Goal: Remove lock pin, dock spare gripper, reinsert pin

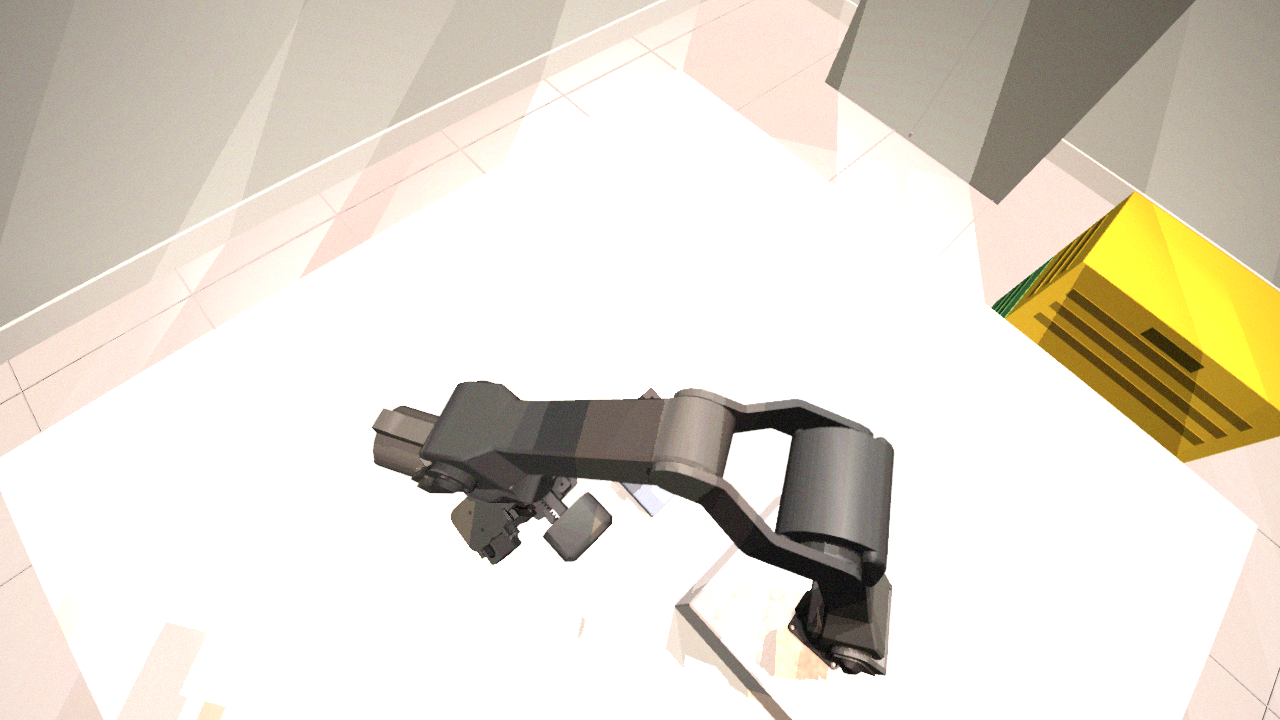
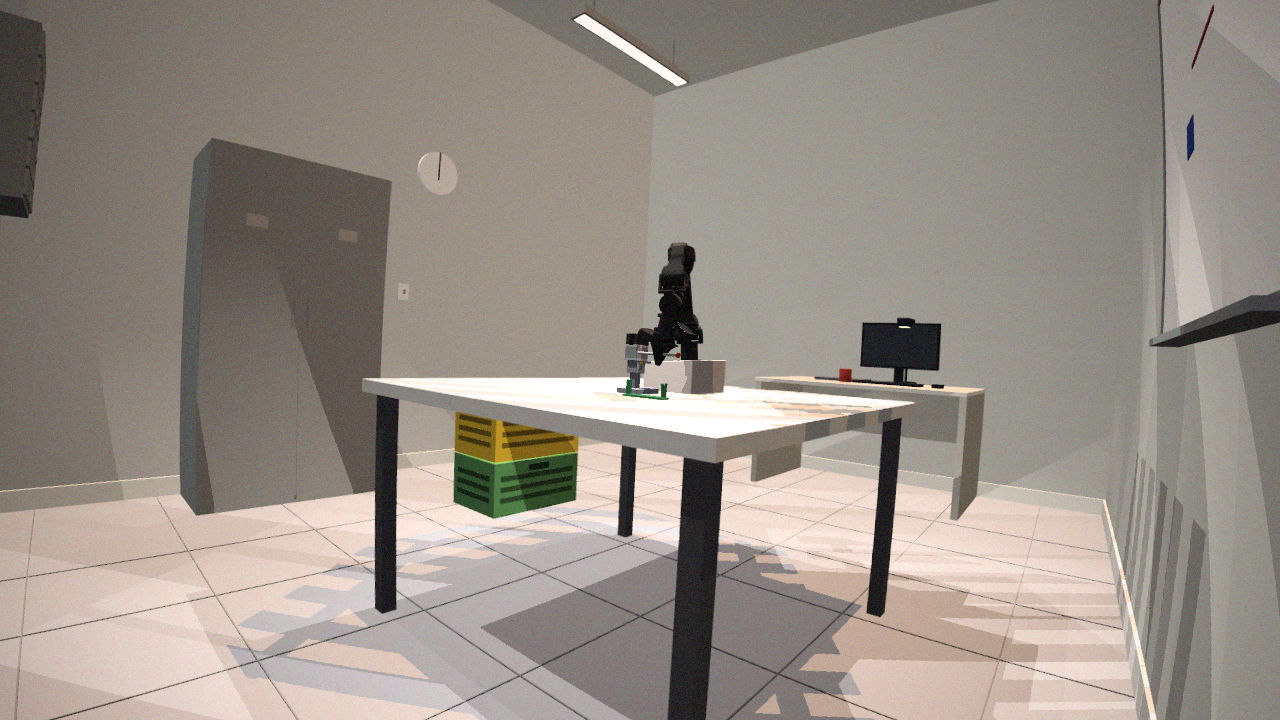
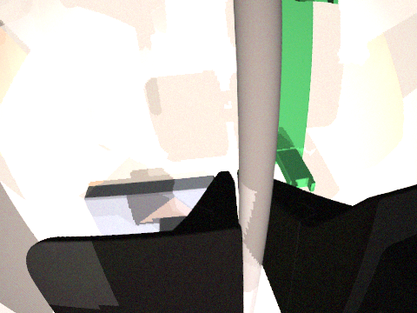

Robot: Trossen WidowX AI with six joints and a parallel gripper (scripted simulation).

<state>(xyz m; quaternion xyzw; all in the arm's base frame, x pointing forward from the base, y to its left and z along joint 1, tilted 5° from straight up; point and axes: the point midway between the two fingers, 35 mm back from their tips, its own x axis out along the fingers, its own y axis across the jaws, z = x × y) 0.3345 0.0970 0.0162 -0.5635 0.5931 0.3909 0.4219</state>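
The socket is 6 cm behind my gripper tip, 11 cm to the right of it and 4 cm below it. The rest, counted from my gripper tip: pin cradle: 6 cm ahead, 7 cm below; spare gripper: 5 cm behind, 11 cm to the right, 3 cm above.
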